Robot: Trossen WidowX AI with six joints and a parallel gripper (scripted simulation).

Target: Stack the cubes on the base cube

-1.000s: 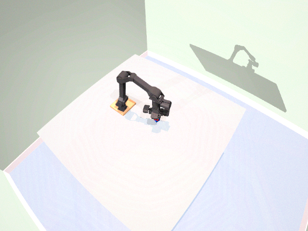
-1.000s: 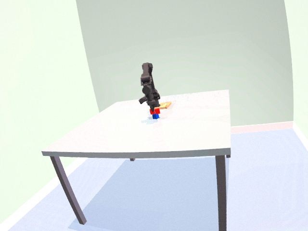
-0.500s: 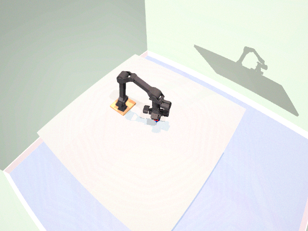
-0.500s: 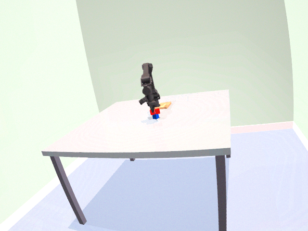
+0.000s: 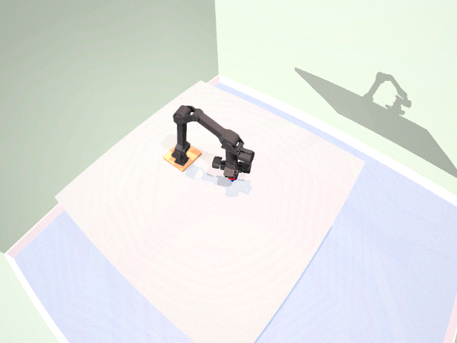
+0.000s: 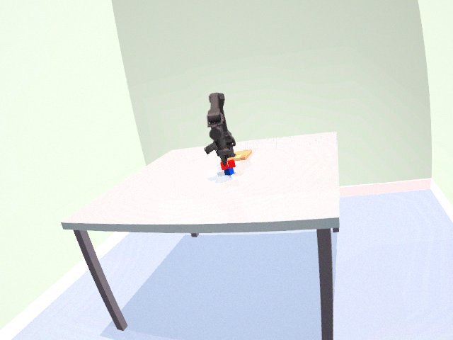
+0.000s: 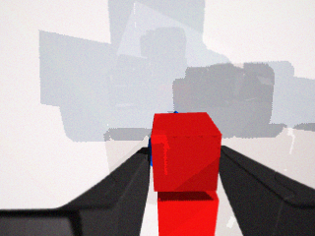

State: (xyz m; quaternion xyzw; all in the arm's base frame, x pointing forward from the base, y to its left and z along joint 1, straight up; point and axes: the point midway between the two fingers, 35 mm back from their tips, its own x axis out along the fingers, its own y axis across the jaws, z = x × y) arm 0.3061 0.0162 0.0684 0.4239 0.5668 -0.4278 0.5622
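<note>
My gripper tip is now 40 mm above the blue cube, 20 mm to the right of it and 10 mm past it.
</note>
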